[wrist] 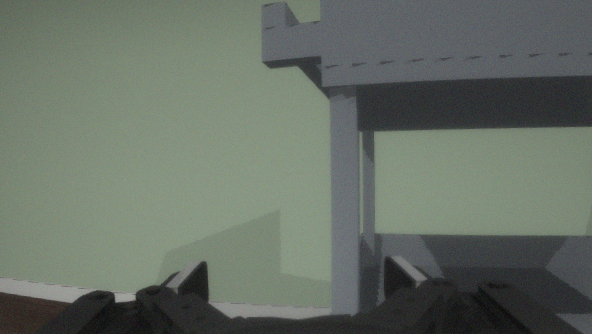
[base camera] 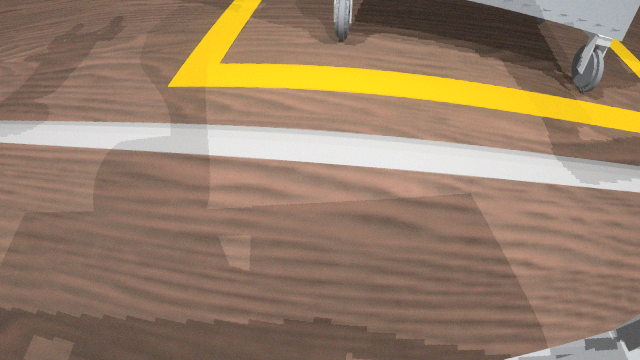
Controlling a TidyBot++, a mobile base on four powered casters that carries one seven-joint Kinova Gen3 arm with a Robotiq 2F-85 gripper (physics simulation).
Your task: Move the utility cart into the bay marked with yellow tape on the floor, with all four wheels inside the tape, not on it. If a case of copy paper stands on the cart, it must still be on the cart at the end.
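Frame: origin at the arm's base, x right, y back, z down, level; millimetres.
Where they show: gripper, fingertip midpoint: (wrist: 296,279).
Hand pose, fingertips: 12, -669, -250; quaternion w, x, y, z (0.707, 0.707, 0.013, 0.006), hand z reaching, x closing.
After its pixels a point has its place, as x, y, z.
The grey utility cart (base camera: 565,12) {494, -669, 243} (wrist: 450,40) {155, -780, -412} shows in part in both views. In the base camera view, one caster wheel (base camera: 342,20) {87, -762, 336} and a nearer caster wheel (base camera: 588,70) {573, -628, 340} stand on the floor inside the yellow tape (base camera: 350,80) {88, -640, 396}, the nearer one close to the front strip. The other wheels are out of view. In the wrist view, my gripper (wrist: 296,279) {12, -669, -250} is open and empty, back from the cart. The cart's corner post (wrist: 345,200) {65, -816, -271} shows between the fingertips, farther away. A case of copy paper does not show.
A white strip (base camera: 350,150) {64, -461, 388} crosses the floor on the near side of the tape. A pale green wall (wrist: 150,150) {-604, -2007, -378} stands behind the cart. A bracket (wrist: 290,45) {16, -826, -420} juts out left from the cart's top. Part of a grey and white object (base camera: 595,345) shows at the lower right.
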